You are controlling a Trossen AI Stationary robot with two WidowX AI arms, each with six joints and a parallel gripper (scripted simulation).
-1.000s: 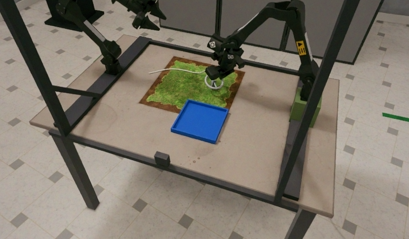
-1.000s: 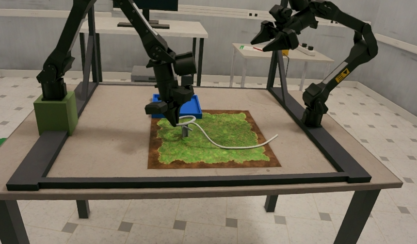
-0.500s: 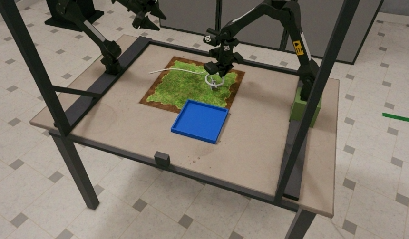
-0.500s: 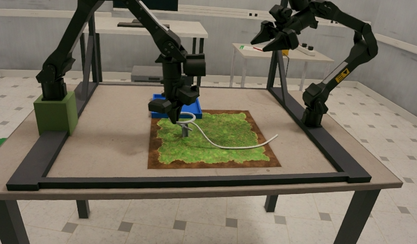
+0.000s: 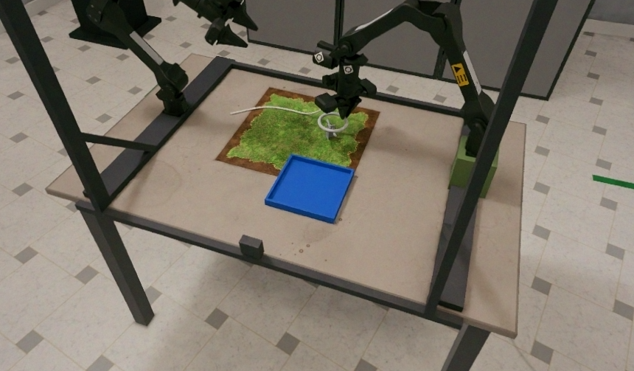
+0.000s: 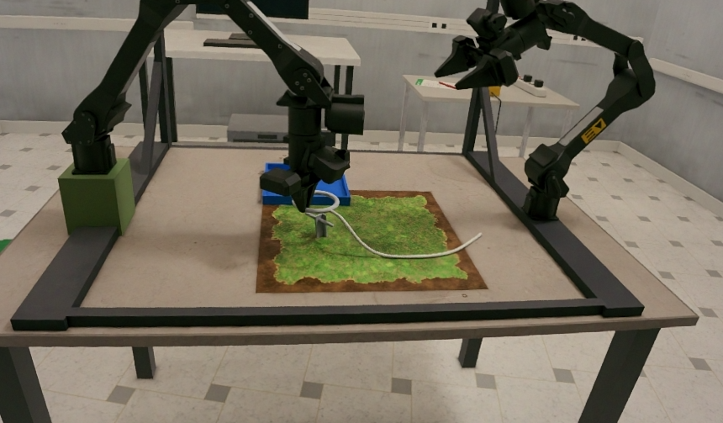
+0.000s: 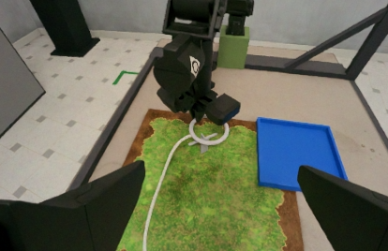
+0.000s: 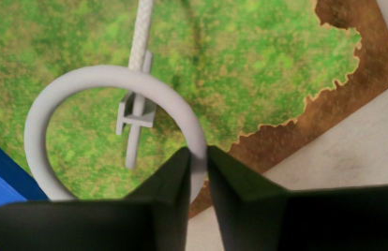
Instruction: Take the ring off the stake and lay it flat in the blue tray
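Right now the pale grey ring is 30 mm behind my right hand, 30 mm to the left of it and 30 mm below it. The rest, counted from my right hand: green grass mat: 40 mm behind, 120 mm to the left, 110 mm below; short grey stake: 20 mm behind, 40 mm to the left, 80 mm below; blue tray: 250 mm behind, 20 mm to the left, 90 mm below.
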